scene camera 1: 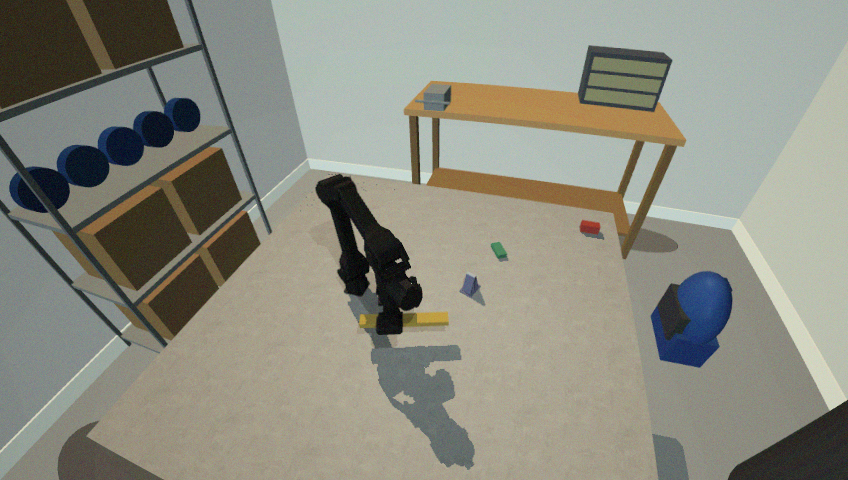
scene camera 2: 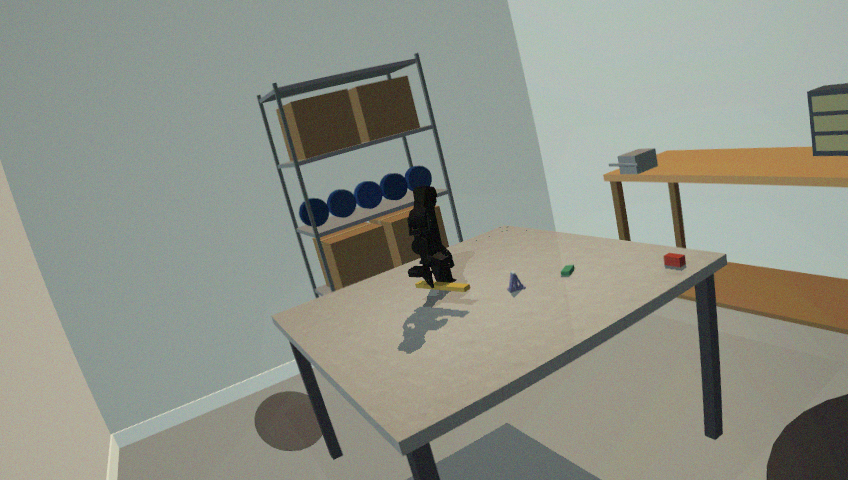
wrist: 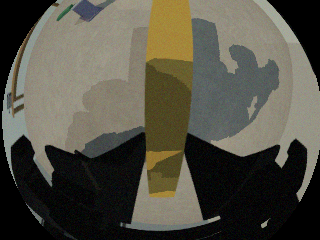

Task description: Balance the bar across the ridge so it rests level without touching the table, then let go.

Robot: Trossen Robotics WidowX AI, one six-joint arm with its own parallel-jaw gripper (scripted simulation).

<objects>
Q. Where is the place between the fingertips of my gripper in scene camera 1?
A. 393,320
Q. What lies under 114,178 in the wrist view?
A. My gripper.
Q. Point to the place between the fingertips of my gripper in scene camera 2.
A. At 436,285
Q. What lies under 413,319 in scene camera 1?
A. A yellow bar.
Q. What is my gripper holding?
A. A yellow bar.
</objects>
